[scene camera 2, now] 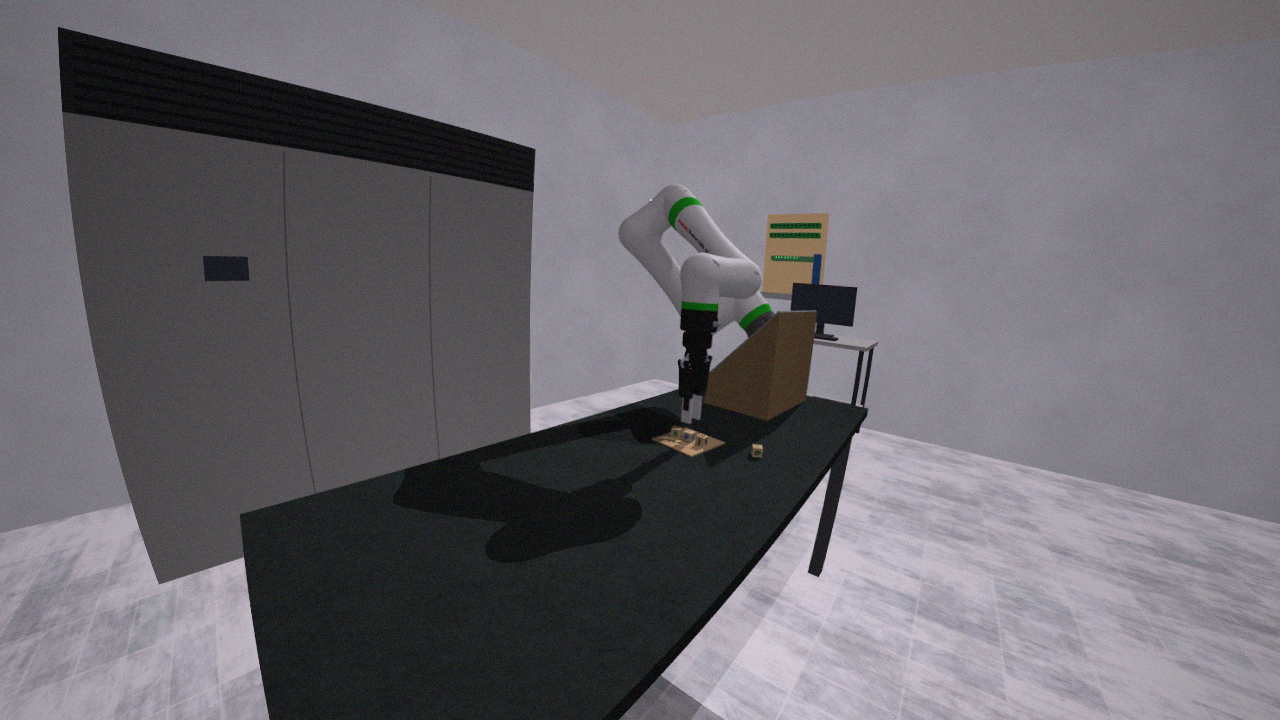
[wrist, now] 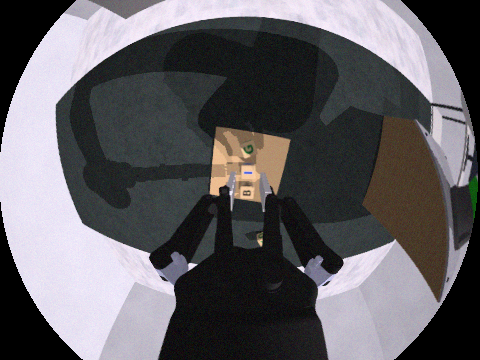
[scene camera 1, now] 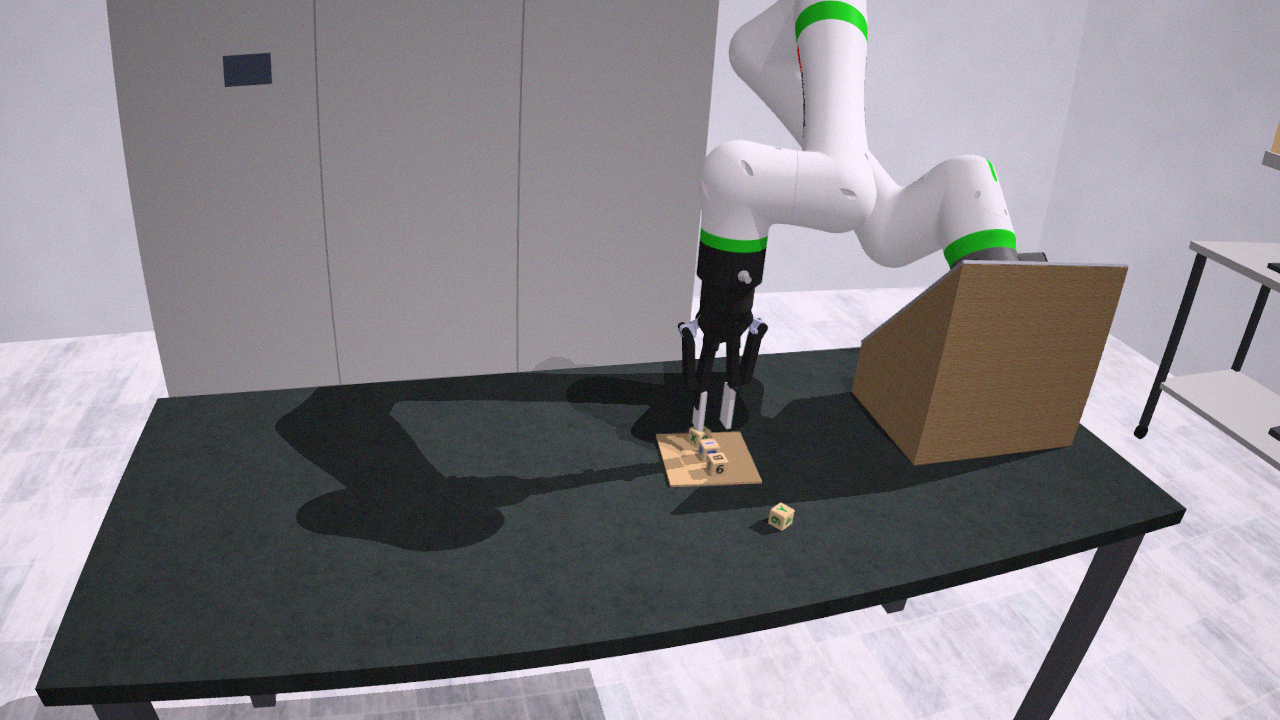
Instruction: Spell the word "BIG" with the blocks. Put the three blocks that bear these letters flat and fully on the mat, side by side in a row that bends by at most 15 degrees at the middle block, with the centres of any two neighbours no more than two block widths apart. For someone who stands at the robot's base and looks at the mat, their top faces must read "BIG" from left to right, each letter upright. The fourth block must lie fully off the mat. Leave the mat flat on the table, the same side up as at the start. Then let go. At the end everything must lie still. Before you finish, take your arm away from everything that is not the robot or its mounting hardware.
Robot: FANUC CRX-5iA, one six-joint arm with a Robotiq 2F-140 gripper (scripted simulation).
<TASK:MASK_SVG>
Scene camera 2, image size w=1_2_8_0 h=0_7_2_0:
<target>gripper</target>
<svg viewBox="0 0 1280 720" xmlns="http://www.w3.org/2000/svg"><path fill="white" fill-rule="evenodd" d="M711 333L709 335L683 333L682 345L686 348L684 358L678 360L679 396L683 397L681 422L691 424L692 418L700 420L702 396L706 394L703 391L707 391L712 356L707 355L707 349L712 347L713 335Z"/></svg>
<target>tan mat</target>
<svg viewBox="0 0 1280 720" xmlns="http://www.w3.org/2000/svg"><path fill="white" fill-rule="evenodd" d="M652 438L652 440L690 457L725 444L725 442L710 436L708 438L708 445L704 447L695 445L695 440L691 443L683 441L683 432L689 428L682 429L680 438L671 437L671 432Z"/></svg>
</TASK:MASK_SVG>
